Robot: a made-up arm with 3 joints. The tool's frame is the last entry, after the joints.
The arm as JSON. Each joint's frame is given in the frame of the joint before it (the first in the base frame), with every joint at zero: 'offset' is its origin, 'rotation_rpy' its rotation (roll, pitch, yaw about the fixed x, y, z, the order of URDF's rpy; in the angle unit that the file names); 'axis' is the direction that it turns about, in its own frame. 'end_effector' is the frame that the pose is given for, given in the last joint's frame.
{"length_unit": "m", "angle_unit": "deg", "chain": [
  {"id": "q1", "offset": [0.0, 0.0, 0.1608], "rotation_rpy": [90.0, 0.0, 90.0], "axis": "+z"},
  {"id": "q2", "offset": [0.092, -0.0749, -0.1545], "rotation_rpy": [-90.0, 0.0, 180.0], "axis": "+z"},
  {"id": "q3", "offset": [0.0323, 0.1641, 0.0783], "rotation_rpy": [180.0, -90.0, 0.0], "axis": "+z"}
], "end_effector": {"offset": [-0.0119, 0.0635, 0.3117], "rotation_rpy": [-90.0, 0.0, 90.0]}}
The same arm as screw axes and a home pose.
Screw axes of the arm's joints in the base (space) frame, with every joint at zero. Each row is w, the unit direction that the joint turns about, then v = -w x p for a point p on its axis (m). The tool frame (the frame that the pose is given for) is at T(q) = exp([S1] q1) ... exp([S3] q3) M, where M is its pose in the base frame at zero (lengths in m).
S1 = (1, 0, 0, 0, 0.1608, 0)
S2 = (0, 0, -1, -0.092, -0.1545, 0)
S3 = (0, -1, 0, 0.0076, 0, 0.3186)
M =
1 0 0 -0.2551
0 1 0 -0.252
0 0 1 0.0195
0 0 0 1

